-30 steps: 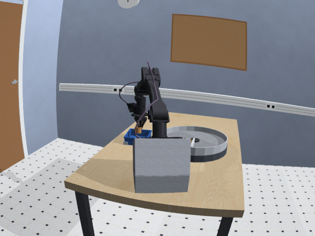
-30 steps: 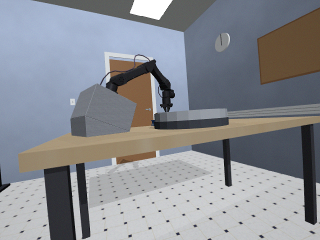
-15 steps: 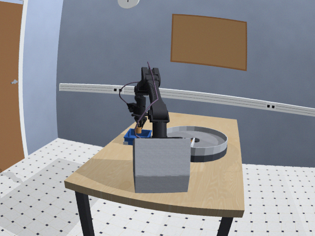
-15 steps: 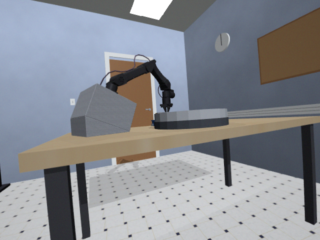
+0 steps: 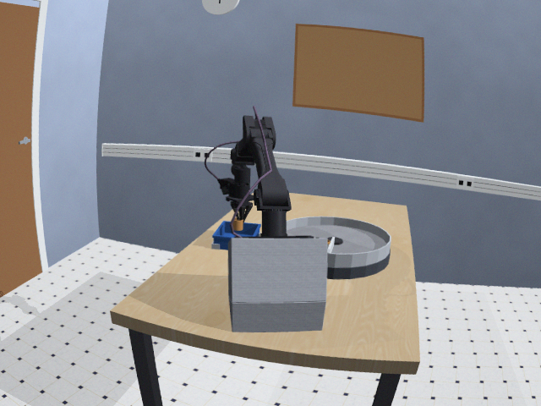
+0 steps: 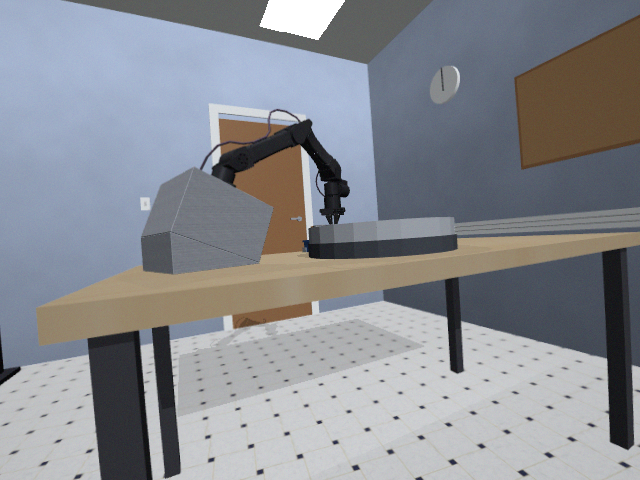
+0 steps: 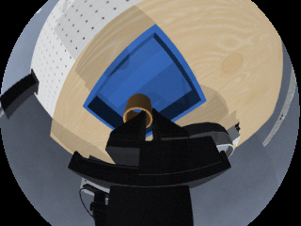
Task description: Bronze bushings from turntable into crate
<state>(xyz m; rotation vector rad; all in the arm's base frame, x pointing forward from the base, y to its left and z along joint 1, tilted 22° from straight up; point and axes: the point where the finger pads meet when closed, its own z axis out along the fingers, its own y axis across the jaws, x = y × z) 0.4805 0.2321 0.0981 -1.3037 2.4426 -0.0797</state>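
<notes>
Right now the blue crate is 60 mm below my hand, 10 mm to the left of it and 10 mm behind it. Round my hand: grey turntable (350 mm to the right, 30 mm below, 20 mm behind).
</notes>
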